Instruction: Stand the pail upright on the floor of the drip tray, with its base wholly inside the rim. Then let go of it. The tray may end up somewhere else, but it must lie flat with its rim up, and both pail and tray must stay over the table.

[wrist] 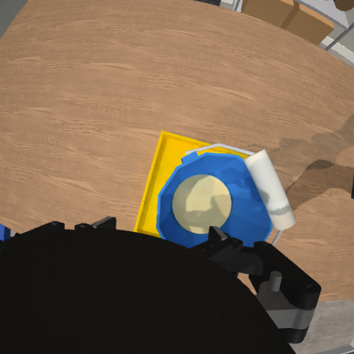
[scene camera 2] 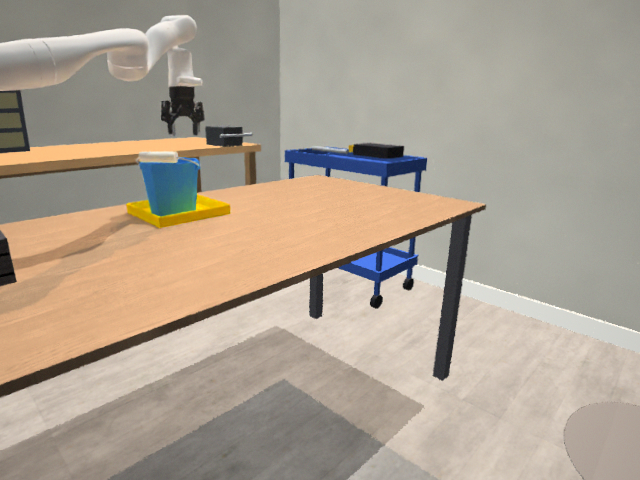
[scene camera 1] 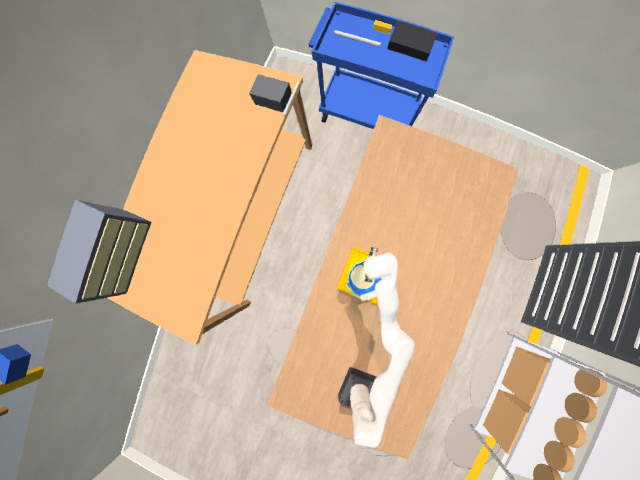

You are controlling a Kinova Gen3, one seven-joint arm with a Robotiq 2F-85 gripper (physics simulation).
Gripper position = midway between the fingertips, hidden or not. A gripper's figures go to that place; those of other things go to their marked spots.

Labels:
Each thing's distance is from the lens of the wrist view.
my gripper (wrist: 161, 232): 0.16 m
yellow drip tray (wrist: 170, 148): 0.39 m

